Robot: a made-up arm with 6 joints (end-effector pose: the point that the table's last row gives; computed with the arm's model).
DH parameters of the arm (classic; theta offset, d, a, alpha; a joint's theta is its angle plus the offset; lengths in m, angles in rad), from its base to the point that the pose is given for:
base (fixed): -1.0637 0 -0.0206 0
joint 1: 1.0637 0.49 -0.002 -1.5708
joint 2: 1.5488 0 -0.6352 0
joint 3: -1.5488 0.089 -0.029 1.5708
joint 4: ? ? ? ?
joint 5: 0 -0.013 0.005 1.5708
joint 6: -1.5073 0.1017 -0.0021 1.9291
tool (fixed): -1.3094 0.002 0 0
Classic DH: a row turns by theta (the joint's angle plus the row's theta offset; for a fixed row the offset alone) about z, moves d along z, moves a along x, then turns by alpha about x.
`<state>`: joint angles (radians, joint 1 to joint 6).
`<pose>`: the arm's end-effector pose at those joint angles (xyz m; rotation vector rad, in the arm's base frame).
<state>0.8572 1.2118 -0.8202 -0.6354 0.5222 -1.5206</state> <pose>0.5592 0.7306 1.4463 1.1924 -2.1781 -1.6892</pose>
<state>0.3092 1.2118 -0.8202 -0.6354 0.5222 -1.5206</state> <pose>0.8471 0.3297 1.4463 -0.5532 2.3964 1.6665</pose>
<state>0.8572 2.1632 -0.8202 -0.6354 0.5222 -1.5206</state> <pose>0.8181 1.0296 0.3015 0.4018 -2.0514 -0.9220</pose>
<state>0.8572 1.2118 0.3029 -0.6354 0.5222 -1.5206</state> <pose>0.8639 1.0826 0.7461 0.2741 -1.9951 -0.7884</pose>
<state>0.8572 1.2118 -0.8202 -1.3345 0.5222 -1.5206</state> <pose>0.5476 0.6837 1.4640 -0.5534 2.4703 1.2870</pose>
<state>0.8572 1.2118 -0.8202 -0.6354 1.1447 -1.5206</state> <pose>0.5831 0.7233 1.3895 0.4315 -1.9962 -1.6148</pose>
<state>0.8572 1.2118 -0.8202 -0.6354 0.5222 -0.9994</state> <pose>0.5582 0.7312 1.4471 1.3389 -1.5145 -1.9853</pose>
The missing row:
joint 4: 0 0.705 0.018 -1.5708
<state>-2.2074 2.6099 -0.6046 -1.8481 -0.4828 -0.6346</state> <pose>-0.5519 -0.9096 -0.3566 2.1120 1.3267 1.8500</pose>
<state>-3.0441 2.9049 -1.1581 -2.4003 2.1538 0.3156</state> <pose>-0.8206 -0.0909 -0.1277 1.5314 -0.4699 -1.7027</pose>
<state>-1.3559 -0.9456 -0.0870 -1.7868 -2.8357 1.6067</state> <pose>-0.1332 1.0856 1.1281 -1.4686 -1.9151 -0.9707</pose>
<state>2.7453 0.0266 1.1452 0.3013 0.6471 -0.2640</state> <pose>-0.7353 0.2097 1.3814 -0.0461 0.1509 0.0255</pose>
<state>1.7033 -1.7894 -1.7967 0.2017 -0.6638 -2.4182</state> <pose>-0.0486 -0.2111 -0.3466 1.1392 -1.5853 0.0621</pose>
